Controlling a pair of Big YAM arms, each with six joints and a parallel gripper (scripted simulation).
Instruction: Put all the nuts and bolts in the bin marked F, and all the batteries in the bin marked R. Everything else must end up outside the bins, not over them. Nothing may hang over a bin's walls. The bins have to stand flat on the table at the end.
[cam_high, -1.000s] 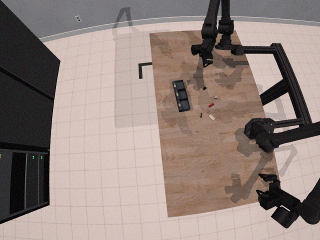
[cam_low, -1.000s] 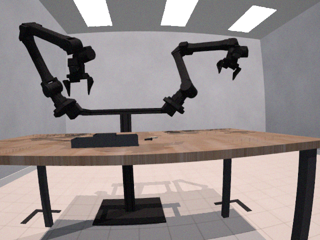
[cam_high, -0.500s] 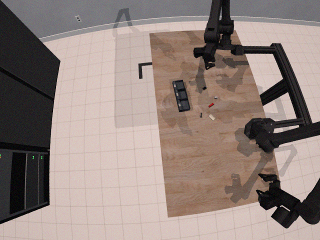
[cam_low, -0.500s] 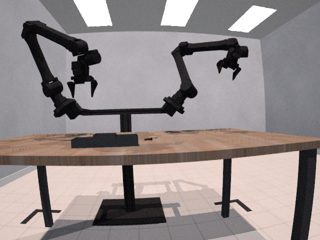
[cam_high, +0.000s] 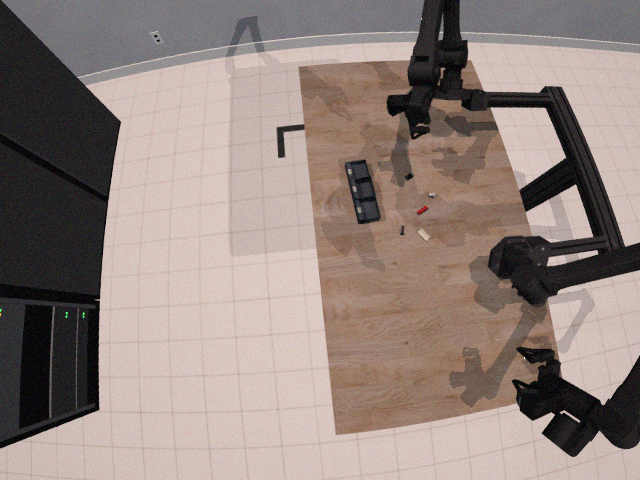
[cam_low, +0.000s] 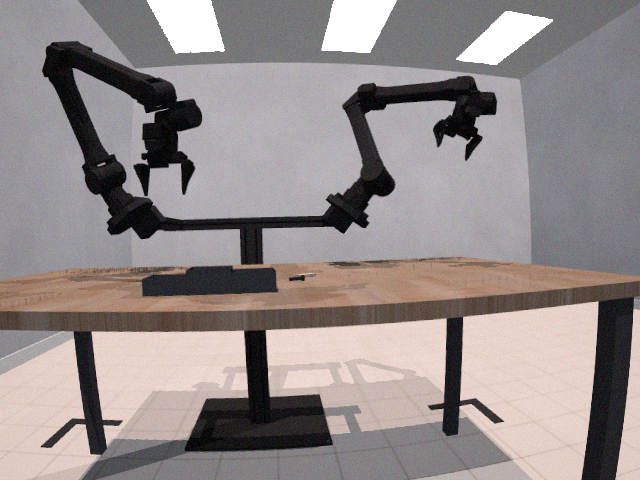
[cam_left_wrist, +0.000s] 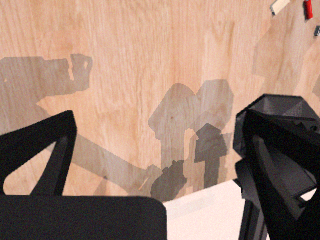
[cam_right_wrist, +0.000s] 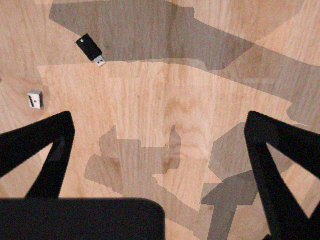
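The red battery is 250 mm to the left of my right hand, 210 mm below it and 40 mm behind it. Round my right hand: black three-compartment bin row: 200 mm below, 180 mm ahead, 130 mm to the left; silver piece: 210 mm below, 190 mm to the left, 100 mm behind; black bolt: 320 mm to the left, 210 mm below, 60 mm ahead.
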